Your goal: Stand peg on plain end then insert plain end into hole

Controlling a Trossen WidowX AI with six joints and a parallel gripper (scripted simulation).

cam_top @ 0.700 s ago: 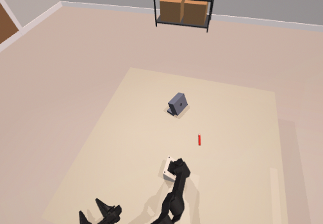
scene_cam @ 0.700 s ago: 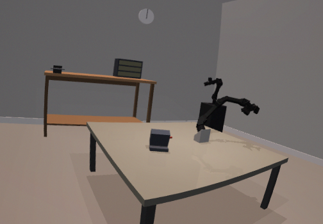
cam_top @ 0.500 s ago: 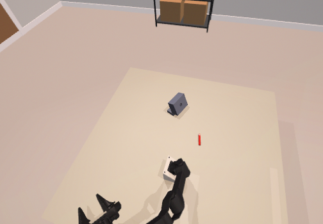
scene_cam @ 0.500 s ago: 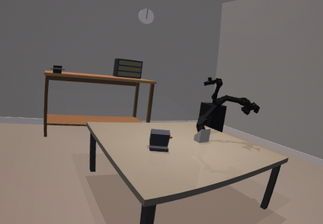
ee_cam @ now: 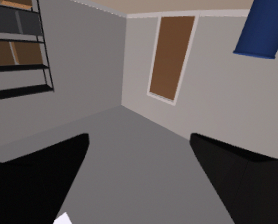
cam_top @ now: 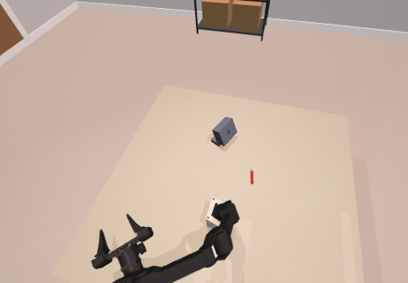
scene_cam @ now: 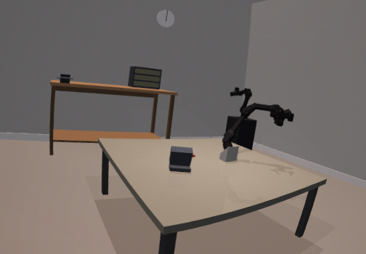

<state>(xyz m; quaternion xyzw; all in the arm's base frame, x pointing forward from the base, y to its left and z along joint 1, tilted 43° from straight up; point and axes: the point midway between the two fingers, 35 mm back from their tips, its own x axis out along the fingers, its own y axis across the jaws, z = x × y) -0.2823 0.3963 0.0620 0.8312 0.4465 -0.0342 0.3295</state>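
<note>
The red peg lies 530 mm ahead of my gripper tip, 380 mm to the right of it and 410 mm below it. The rest, counted from my gripper tip: grey sloped panel 710 mm ahead, 170 mm to the right, 330 mm below.
</note>
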